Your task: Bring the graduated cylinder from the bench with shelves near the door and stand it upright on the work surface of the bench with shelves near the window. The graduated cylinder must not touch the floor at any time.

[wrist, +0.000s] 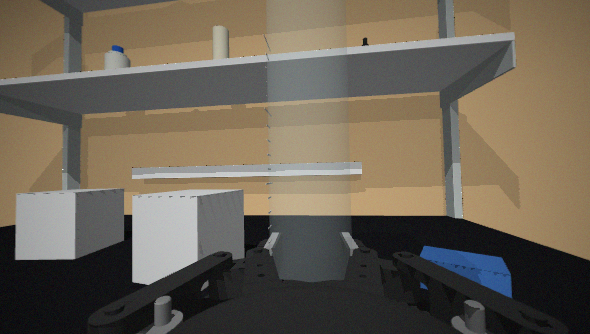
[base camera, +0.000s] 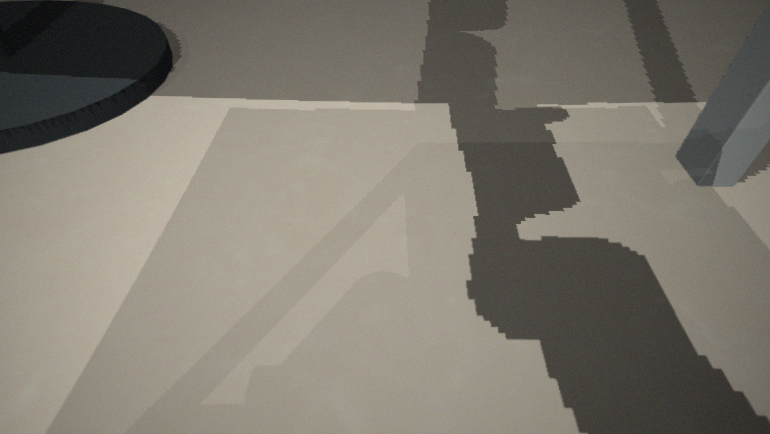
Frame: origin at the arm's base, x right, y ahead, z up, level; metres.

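Seen in the pictures: gripper, fingertip midpoint: (wrist: pixel 310 245).
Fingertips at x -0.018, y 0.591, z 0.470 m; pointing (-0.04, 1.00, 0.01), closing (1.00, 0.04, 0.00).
Offsets run from my fingertips to a thing's top centre. "*": to the spot under its first point. Level surfaces: height alone.
The graduated cylinder @[* dx +0.003, dy -0.065, dz +0.063 m] (wrist: pixel 309 150) is a clear, see-through tube with tick marks along its left side. It stands upright between the fingers in the wrist view, and its top runs out of the picture. My gripper (wrist: pixel 310 245) is shut on it near the lower end in that view. Behind them is a bench with a black work surface @[dz -0.105 m] (wrist: pixel 400 230) and a grey shelf @[dz +0.333 m] (wrist: pixel 390 75) above it. Whether the cylinder's base touches the surface is hidden. Neither the cylinder nor the gripper shows in the base camera view.
Two white boxes @[dx -0.530, dy +0.283, dz +0.025 m] (wrist: pixel 46 226) @[dx -0.202, dy +0.194, dz +0.025 m] (wrist: pixel 165 240) stand on the bench at left, a blue box @[dx +0.196, dy +0.157, dz -0.065 m] (wrist: pixel 467 267) at right. A white bottle with blue cap @[dx -0.711, dy +0.569, dz +0.530 m] (wrist: pixel 117 60) and a cream cylinder @[dx -0.297, dy +0.524, dz +0.530 m] (wrist: pixel 220 43) stand on the shelf. A dark round disc (base camera: pixel 80 59) and a grey leg @[* dx +0.386, dy -0.049, dz -0.791 m] (base camera: pixel 722 118) stand on the floor.
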